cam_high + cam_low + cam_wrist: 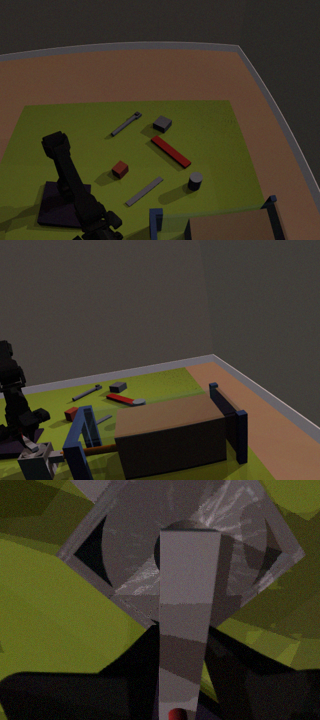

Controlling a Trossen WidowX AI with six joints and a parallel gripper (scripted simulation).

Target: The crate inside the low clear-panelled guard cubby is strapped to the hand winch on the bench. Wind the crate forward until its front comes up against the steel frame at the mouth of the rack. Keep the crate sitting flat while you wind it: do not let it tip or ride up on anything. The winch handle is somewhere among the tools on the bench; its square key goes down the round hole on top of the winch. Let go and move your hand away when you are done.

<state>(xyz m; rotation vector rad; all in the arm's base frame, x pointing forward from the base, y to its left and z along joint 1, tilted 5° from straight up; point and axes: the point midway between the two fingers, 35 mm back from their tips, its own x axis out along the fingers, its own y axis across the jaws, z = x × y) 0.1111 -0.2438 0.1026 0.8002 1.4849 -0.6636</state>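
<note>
Now: the winch handle 2 cm above my gripper tip, 1 cm to the left of it and 1 cm behind it. From my gripper tip the other things lie so: red crank grip: 5 cm to the left, 5 cm above, 3 cm behind; then blue steel frame: 18 cm ahead, 6 cm to the right, 2 cm above; then grey winch: 6 cm below, 4 cm to the right, 1 cm ahead.
</note>
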